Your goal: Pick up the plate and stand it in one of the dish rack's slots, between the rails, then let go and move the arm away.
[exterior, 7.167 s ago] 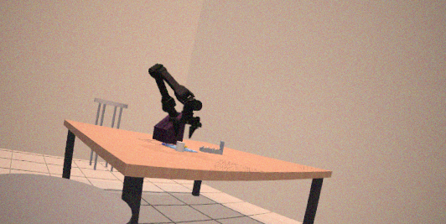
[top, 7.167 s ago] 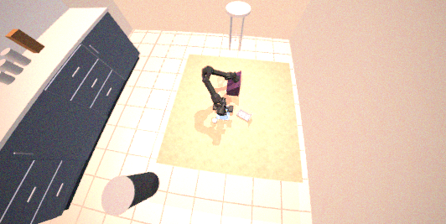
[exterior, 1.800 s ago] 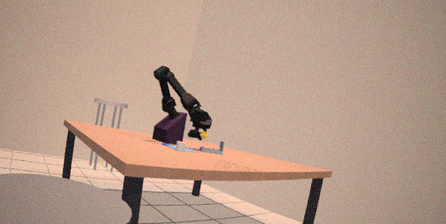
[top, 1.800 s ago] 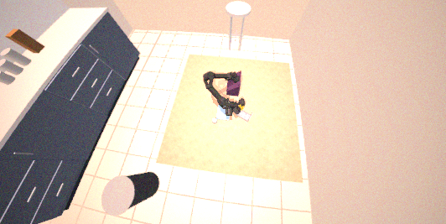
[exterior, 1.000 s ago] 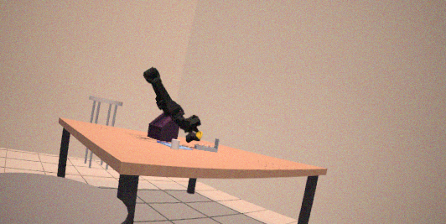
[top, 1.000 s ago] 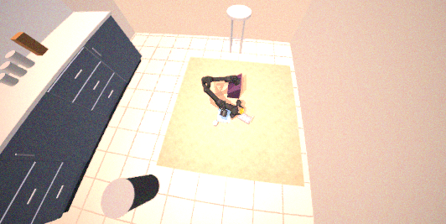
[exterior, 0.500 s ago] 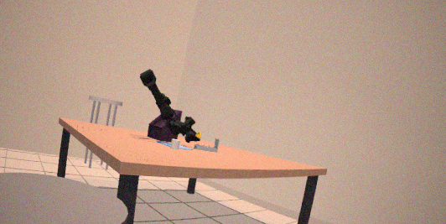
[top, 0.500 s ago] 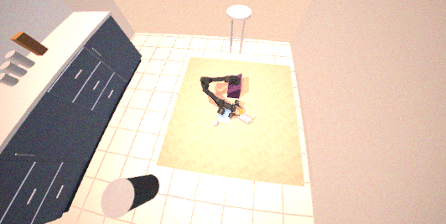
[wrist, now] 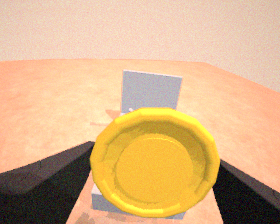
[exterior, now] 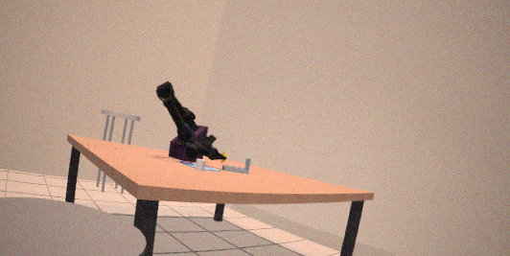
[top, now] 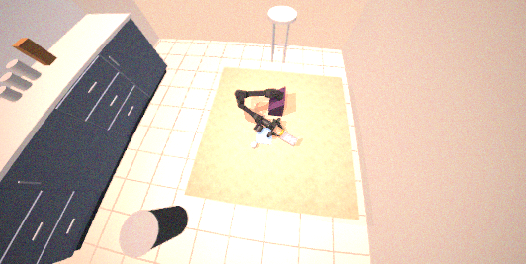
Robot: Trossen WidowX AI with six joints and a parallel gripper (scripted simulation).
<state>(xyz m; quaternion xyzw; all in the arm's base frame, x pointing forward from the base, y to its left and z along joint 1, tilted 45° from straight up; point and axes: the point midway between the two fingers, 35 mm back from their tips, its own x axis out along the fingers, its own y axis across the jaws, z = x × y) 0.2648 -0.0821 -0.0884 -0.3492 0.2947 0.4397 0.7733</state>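
Now: the dish rack 30 mm ahead of my gripper tip, 60 mm to the left of it and 40 mm below it. Also, from my gripper tip: yellow plate 10 mm to the right; blue spoon 100 mm behind, 180 mm to the right, 60 mm below; white cup 110 mm ahead, 230 mm to the right, 40 mm below.
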